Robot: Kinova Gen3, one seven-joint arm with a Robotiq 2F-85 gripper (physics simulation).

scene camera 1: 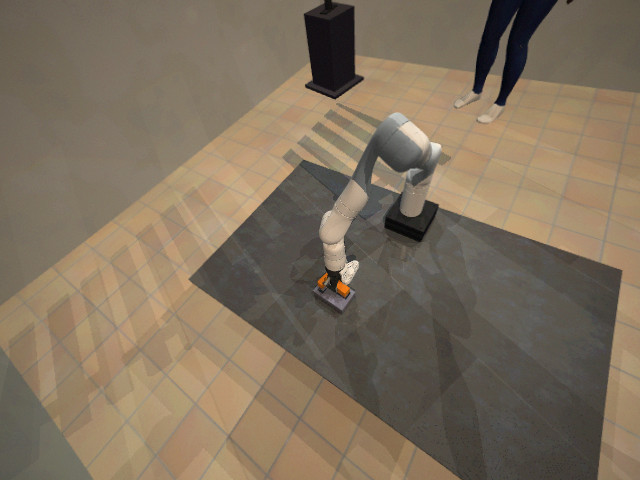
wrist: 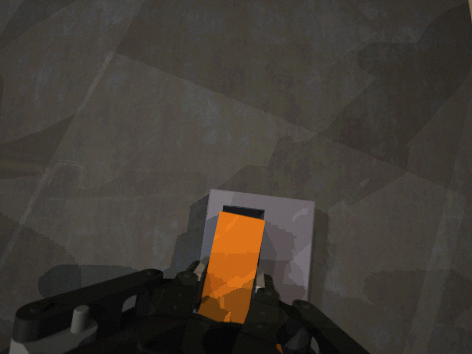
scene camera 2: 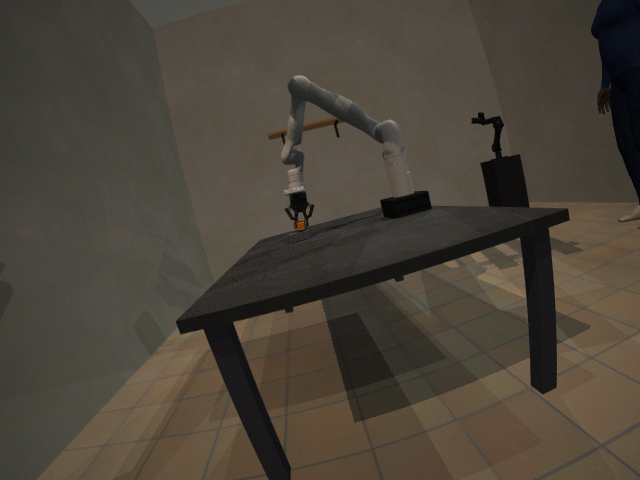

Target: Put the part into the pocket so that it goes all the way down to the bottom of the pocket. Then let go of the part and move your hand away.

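Where they show: gripper, fingertip midpoint: [scene camera 1: 338, 287] [wrist: 231, 273] [scene camera 2: 302, 228]; arm's base at its link origin: [scene camera 1: 410, 208] [scene camera 2: 403, 195].
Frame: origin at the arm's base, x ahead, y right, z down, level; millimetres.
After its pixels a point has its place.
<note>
The orange part [scene camera 1: 343, 289] @[x 471, y -34, z 6 mm] [scene camera 2: 301, 225] @[x 463, y -49, z 17 mm] [wrist: 235, 265] @[x 469, y -18, z 6 mm] is a long block held between the fingers of my gripper [scene camera 1: 334, 287] @[x 470, y -3, z 35 mm] [scene camera 2: 300, 223] @[x 470, y -3, z 35 mm] [wrist: 231, 273] @[x 470, y -3, z 35 mm], which is shut on it. The grey block with the pocket [scene camera 1: 336, 301] @[x 514, y -35, z 43 mm] [scene camera 2: 298, 235] @[x 483, y -69, z 54 mm] [wrist: 287, 240] @[x 509, y -37, z 43 mm] lies on the table under the part. In the wrist view the part covers most of the dark pocket [wrist: 243, 211] @[x 471, y -50, z 74 mm]; a strip of the pocket shows past the part's far end. The part is turned slightly against the pocket's sides. Its underside and the pocket's bottom are hidden, so its depth cannot be told.
The dark table [scene camera 1: 413, 330] @[x 401, y -299, z 79 mm] [scene camera 2: 330, 258] @[x 306, y -596, z 79 mm] [wrist: 150, 100] @[x 349, y -138, z 79 mm] carries the arm's black base [scene camera 1: 411, 221] @[x 55, y -42, z 2 mm] [scene camera 2: 405, 204] @[x 15, y -99, z 33 mm]. The table's edge runs near the grey block in scene camera 1. A dark pedestal [scene camera 1: 330, 51] [scene camera 2: 504, 180] and a standing person [scene camera 1: 509, 51] [scene camera 2: 622, 62] are beyond the table.
</note>
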